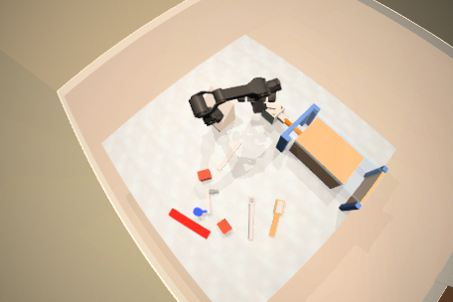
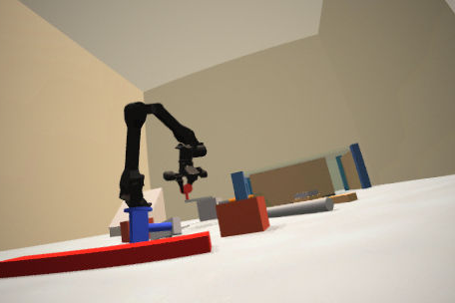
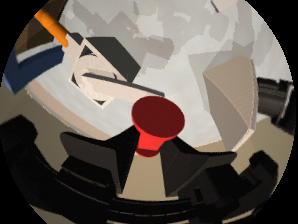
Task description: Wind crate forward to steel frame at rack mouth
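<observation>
Now: the winch handle 40 mm ahead of my gripper tip, 20 mm to the left of it and 30 mm below it. Round my gripper tip: grey winch: 70 mm ahead, 50 mm to the left, 100 mm below; red knob: 10 mm ahead, 10 mm to the right; blue frame post: 240 mm ahead, 70 mm to the left, 30 mm below.
</observation>
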